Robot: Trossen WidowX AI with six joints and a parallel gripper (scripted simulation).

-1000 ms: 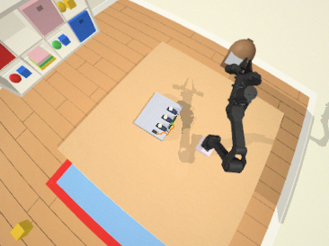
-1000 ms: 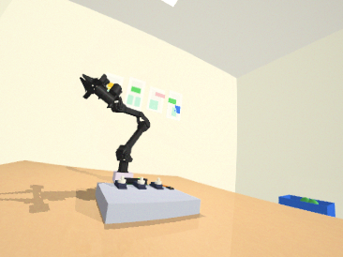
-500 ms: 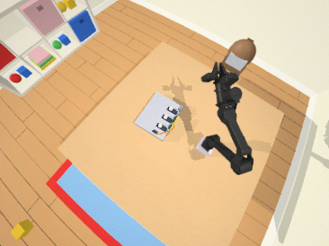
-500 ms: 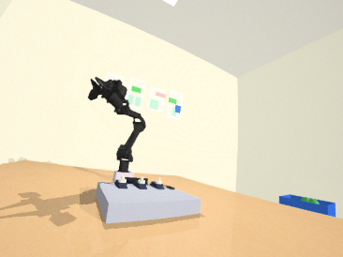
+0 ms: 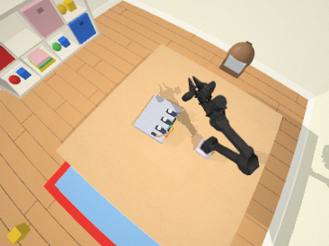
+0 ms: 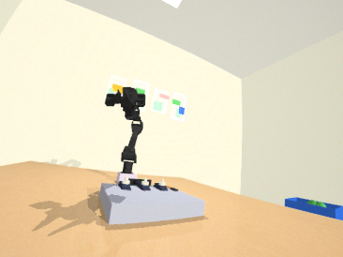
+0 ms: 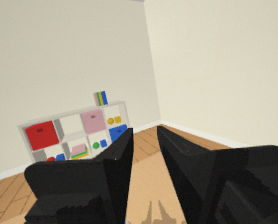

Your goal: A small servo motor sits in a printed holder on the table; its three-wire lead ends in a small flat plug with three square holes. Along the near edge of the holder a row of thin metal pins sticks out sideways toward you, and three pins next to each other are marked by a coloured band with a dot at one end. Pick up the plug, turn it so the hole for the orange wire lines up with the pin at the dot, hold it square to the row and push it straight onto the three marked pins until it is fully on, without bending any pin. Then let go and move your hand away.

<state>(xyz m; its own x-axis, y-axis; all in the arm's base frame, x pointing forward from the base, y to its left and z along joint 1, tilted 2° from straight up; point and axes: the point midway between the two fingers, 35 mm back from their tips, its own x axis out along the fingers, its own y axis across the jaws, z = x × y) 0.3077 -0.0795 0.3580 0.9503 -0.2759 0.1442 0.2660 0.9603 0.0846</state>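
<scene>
The green band is 35 cm below my gripper tip, 16 cm to the left of it and 6 cm behind it. The rest, counted from my gripper tip: grey printed holder 40 cm below, 18 cm to the left, 10 cm ahead.
</scene>
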